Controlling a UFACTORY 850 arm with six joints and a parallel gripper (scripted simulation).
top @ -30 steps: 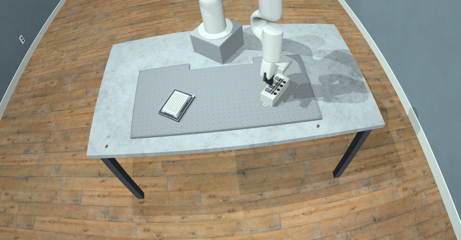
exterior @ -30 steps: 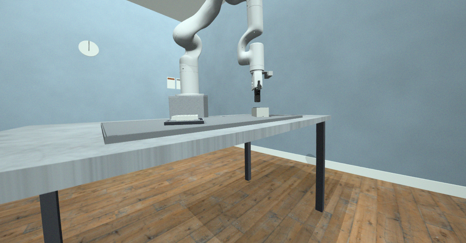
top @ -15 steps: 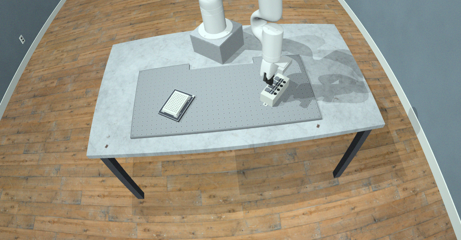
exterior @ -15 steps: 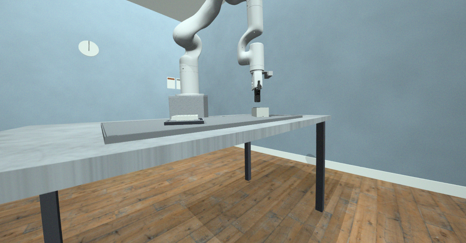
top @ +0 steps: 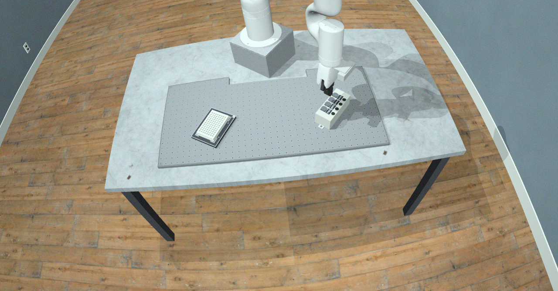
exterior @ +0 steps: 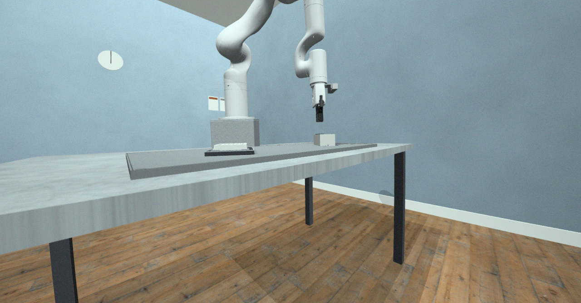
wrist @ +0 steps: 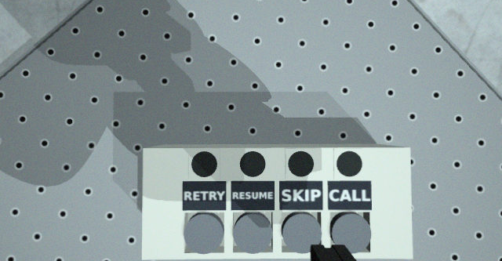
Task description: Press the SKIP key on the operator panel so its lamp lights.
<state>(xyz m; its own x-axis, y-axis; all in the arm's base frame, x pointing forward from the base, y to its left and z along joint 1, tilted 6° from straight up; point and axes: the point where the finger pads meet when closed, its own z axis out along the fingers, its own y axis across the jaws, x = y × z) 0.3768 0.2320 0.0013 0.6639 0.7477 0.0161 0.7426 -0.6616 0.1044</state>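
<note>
The operator panel is 9 cm below my hand, 1 cm to the left of it and 1 cm behind it.
</note>
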